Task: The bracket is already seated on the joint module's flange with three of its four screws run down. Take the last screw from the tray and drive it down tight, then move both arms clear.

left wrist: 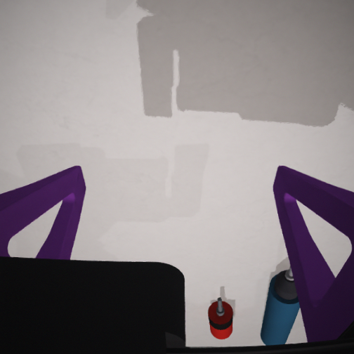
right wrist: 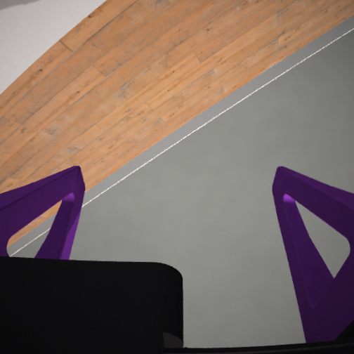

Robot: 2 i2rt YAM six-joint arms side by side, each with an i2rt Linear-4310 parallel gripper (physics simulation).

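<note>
My left gripper (left wrist: 179,176) is open and empty above the white table top. A blue screwdriver-like tool (left wrist: 281,315) with a black collar and a metal shaft shows at the lower right of the left wrist view, its tip partly hidden behind the right finger. A short red tool (left wrist: 221,325) with a black band and a small metal bit lies to the left of it. My right gripper (right wrist: 178,176) is open and empty, over the grey floor beyond the table. The joint module, bracket, screws and tray do not show in either view.
The white table top (left wrist: 120,80) carries grey shadows at the top and centre-left. In the right wrist view, a wooden surface (right wrist: 150,85) runs diagonally, with a grey strip and thin white line beside it, then a grey surface (right wrist: 225,150). A white surface (right wrist: 35,40) shows at the upper left.
</note>
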